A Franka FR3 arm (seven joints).
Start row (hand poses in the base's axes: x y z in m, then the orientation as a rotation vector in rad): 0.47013 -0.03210 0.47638 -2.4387 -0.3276 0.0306
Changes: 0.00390 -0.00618 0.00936 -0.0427 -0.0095 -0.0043; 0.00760 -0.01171 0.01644 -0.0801 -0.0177 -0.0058; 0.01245 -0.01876 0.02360 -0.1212 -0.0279 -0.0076; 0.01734 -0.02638 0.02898 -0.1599 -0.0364 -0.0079; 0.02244 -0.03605 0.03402 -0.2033 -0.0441 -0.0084; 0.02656 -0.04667 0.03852 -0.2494 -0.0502 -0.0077; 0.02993 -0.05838 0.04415 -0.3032 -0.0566 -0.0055; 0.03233 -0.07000 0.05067 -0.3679 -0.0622 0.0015
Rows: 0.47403 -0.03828 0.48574 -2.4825 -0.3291 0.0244; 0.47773 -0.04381 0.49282 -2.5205 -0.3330 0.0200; 0.48258 -0.05086 0.49998 -2.5623 -0.3377 0.0135; 0.48747 -0.05848 0.50536 -2.6014 -0.3434 0.0092; 0.49257 -0.06815 0.51040 -2.6452 -0.3487 0.0067; 0.49669 -0.07877 0.51490 -2.6913 -0.3549 0.0071; 0.50006 -0.09048 0.52053 -2.7448 -0.3637 0.0093; 0.50246 -0.10210 0.52705 -2.8082 -0.3791 0.0167
